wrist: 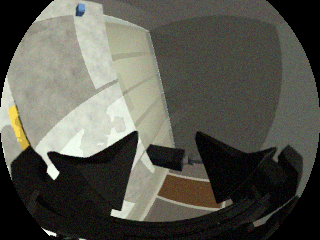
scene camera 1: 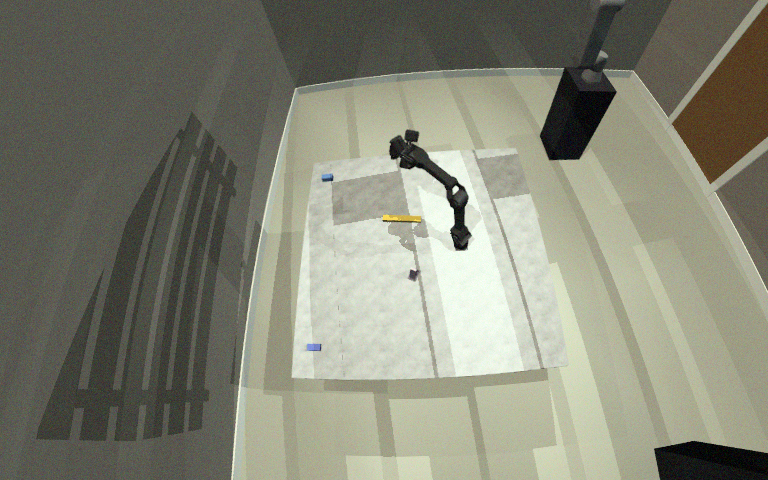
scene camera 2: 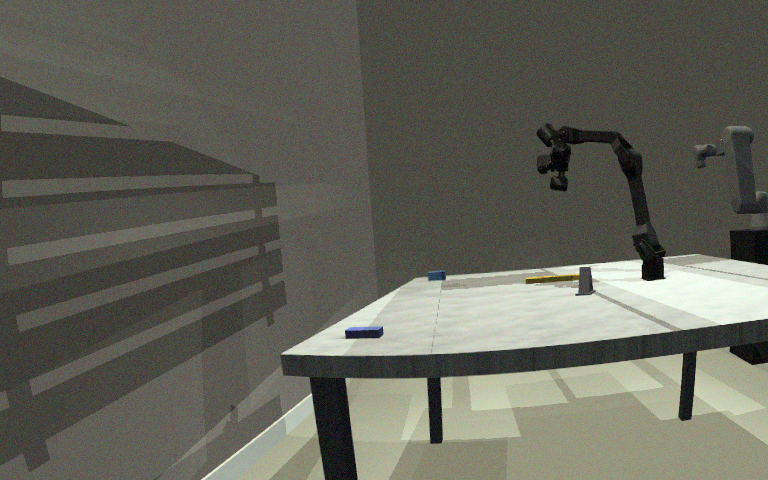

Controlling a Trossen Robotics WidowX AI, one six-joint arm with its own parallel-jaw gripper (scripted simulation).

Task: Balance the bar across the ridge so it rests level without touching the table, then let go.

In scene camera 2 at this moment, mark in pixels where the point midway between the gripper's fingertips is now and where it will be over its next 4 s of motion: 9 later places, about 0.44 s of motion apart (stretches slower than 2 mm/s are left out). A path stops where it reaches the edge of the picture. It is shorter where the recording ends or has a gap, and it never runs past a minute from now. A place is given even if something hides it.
The gripper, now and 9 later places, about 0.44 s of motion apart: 561,179; 545,223; 546,256; 548,269; 547,275; 547,279; 548,277; 547,267; 546,256; 546,246
